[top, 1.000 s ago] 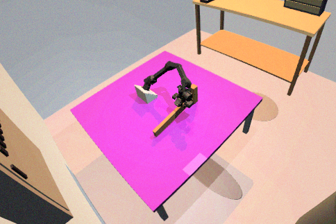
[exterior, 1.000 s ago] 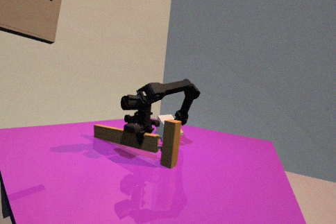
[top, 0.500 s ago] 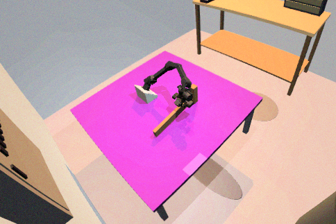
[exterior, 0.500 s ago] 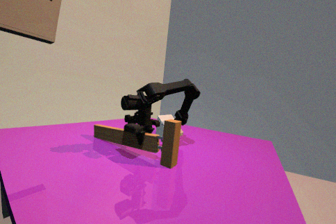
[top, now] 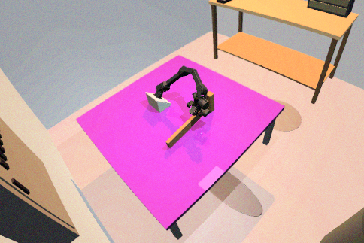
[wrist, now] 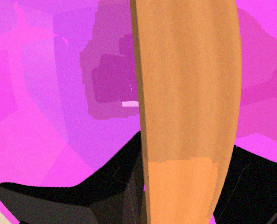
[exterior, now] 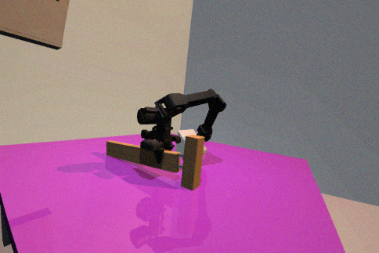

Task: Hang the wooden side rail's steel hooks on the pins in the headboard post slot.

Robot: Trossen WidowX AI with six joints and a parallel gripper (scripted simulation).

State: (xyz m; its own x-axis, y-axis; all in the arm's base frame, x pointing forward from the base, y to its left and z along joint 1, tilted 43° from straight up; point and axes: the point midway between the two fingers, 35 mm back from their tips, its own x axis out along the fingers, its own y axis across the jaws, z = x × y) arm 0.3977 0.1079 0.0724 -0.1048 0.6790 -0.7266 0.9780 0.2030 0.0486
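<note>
The headboard post is 140 mm to the left of my gripper tip, 40 mm above it and 20 mm behind it.
</note>
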